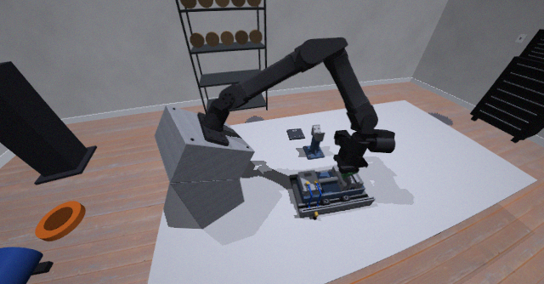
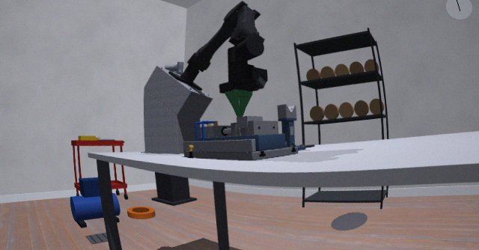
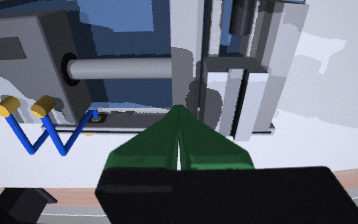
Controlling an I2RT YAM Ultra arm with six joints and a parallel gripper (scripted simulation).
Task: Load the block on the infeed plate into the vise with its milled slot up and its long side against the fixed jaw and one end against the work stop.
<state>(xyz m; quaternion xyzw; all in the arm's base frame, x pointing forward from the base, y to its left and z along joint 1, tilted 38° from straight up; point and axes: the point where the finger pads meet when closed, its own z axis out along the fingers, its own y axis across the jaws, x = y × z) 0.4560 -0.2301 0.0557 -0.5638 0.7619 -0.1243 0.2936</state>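
Now: the part 40 mm ahead of my hand, 20 mm below it and 10 mm to the right of it. From my hand the other things lie so: cylinder rod (40 mm below, 40 mm behind, 30 mm to the left); then work stop (50 mm to the left, 50 mm ahead, 30 mm below); then moving jaw (40 mm below, 20 mm to the left, 10 mm ahead).
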